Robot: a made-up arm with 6 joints. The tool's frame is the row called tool.
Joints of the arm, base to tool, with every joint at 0 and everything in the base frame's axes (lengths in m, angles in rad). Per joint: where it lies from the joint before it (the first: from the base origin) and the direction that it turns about. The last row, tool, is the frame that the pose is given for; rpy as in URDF.
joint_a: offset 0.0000 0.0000 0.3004 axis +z
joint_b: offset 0.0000 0.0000 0.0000 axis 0 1 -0.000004
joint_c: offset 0.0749 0.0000 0.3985 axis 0 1 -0.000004
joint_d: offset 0.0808 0.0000 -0.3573 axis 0 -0.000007 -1
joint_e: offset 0.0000 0.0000 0.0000 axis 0 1 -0.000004
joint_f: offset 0.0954 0.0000 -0.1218 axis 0 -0.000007 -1
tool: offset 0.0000 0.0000 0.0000 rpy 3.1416 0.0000 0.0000
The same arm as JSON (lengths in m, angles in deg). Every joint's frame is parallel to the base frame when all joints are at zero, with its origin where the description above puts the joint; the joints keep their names.
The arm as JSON. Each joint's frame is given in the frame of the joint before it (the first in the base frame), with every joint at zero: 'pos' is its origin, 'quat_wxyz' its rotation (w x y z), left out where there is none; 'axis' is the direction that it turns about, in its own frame. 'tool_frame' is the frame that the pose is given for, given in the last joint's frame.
{"length_unit": "m", "angle_unit": "deg", "joints": [{"joint": "joint_a", "pos": [0.0, 0.0, 0.3004], "axis": [0.0, 0.0, 1.0]}, {"joint": "joint_b", "pos": [0.0, 0.0, 0.0], "axis": [0.0, 1.0, 0.0]}, {"joint": "joint_c", "pos": [0.0749, 0.0, 0.3985], "axis": [0.0, 1.0, 0.0]}, {"joint": "joint_d", "pos": [0.0808, 0.0, -0.3573], "axis": [0.0, 0.0, -1.0]}, {"joint": "joint_e", "pos": [0.0, 0.0, 0.0], "axis": [0.0, 1.0, 0.0]}, {"joint": "joint_f", "pos": [0.0954, 0.0, -0.1218], "axis": [0.0, 0.0, -1.0]}], "tool_frame": {"pos": [0.0, 0.0, 0.0], "quat_wxyz": [0.000004, -1.0, 0.0, 0.0]}}
